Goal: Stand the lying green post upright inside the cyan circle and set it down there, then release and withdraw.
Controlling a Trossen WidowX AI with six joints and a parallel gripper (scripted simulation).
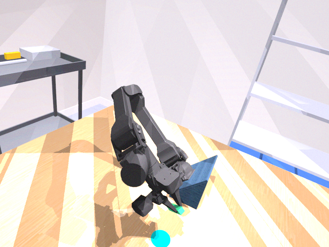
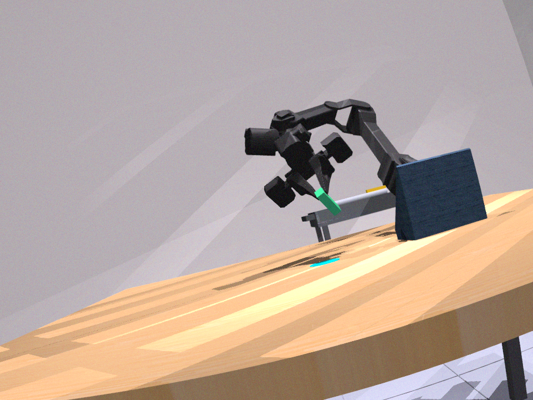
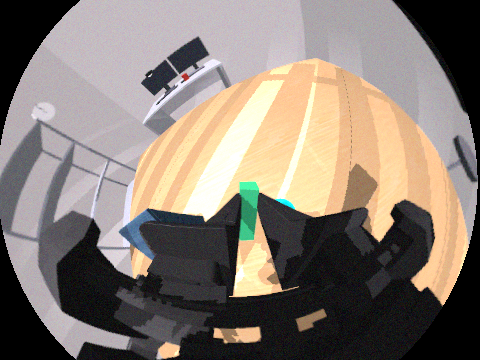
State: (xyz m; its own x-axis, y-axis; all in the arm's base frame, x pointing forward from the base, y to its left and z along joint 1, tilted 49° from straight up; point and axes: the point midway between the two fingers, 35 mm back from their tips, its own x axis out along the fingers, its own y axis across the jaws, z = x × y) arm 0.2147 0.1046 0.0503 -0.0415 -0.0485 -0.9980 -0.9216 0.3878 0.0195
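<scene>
My gripper tip is now 12 cm above the cyan circle, 2 cm to the left of it and 2 cm short of it. Round my gripper tip: green post 1 cm to the right, 1 cm below, 1 cm behind.
</scene>
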